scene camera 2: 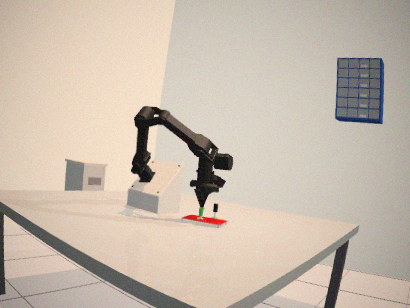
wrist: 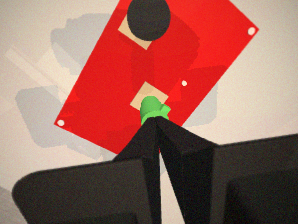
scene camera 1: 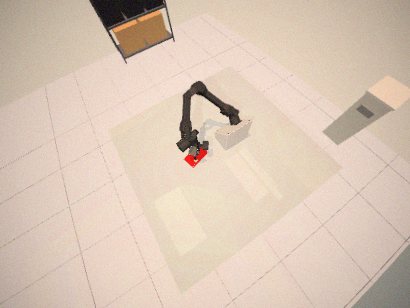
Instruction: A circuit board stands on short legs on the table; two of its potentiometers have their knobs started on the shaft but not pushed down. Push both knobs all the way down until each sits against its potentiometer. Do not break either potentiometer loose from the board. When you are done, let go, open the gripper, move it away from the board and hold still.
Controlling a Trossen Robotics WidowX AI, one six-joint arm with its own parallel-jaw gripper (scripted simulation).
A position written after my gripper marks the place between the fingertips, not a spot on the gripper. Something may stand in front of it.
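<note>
What I can see is my gripper (scene camera 2: pixel 201 207), and the wrist view's got the gripper (wrist: pixel 154 123) too.
</note>
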